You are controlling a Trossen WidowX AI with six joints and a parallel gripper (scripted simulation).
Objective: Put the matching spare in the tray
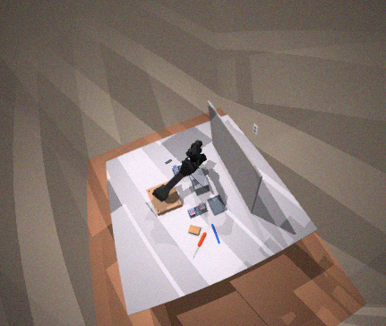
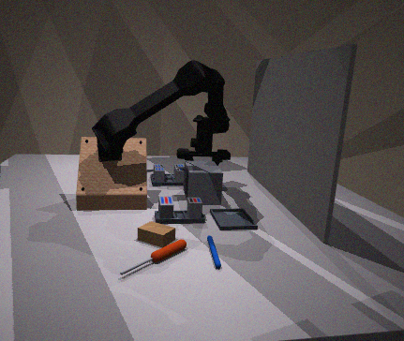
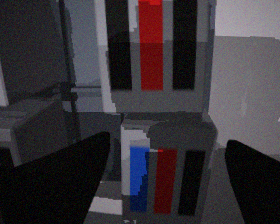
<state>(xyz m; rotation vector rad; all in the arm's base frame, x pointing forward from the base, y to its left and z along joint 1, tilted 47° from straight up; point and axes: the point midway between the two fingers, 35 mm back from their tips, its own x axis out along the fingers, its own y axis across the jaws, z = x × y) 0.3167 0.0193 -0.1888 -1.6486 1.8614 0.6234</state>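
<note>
Now: gripper tip 1 cm past the dark-rimmed tray, 36 cm to the left of it and 2 cm above it. Also, from my gripper tip: grey spare: 2 cm above; then rack: 8 cm behind, 3 cm to the left, 1 cm below; then mounted unit: 4 cm behind, 14 cm to the right, 3 cm above.
</note>
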